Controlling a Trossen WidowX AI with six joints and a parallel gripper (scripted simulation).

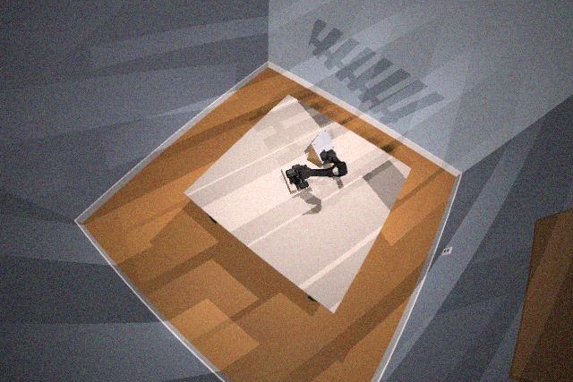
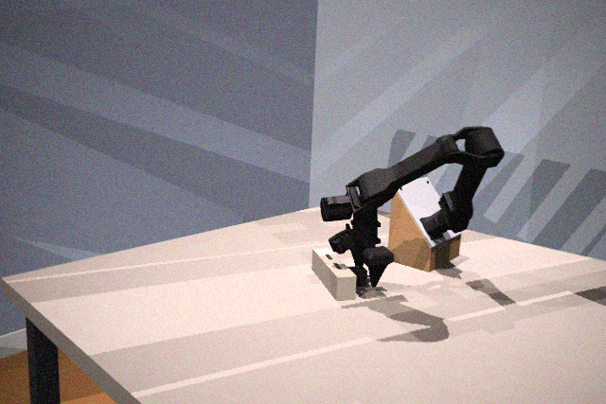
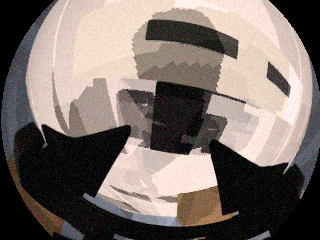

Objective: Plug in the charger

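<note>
The charger lies 40 mm ahead of my gripper tip, 20 mm to the right of it and 10 mm above it.
</note>
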